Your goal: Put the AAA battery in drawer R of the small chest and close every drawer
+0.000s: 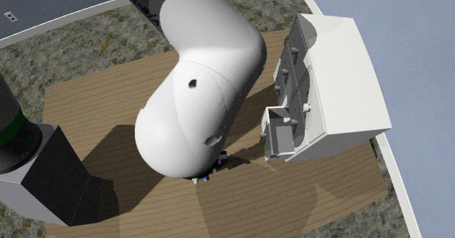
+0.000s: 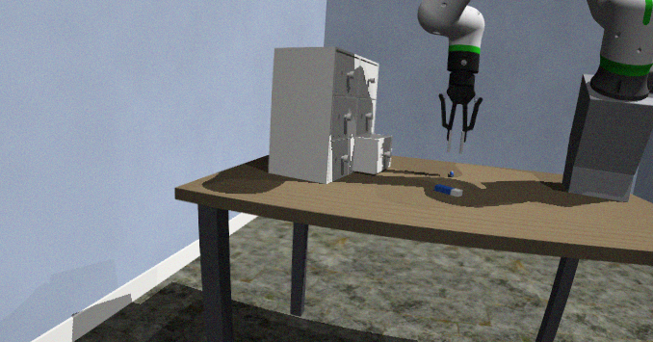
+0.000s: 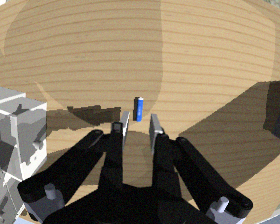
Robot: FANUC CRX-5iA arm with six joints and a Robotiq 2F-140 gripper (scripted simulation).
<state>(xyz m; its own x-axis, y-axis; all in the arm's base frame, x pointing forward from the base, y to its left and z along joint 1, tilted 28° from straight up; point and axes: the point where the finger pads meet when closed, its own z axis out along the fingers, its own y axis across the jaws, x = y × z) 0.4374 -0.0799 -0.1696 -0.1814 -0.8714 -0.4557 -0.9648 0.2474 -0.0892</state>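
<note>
The AAA battery is 100 mm below my hand. The rest, counted from my hand: drawer 280 mm ahead, 10 mm to the left, 70 mm below.
</note>
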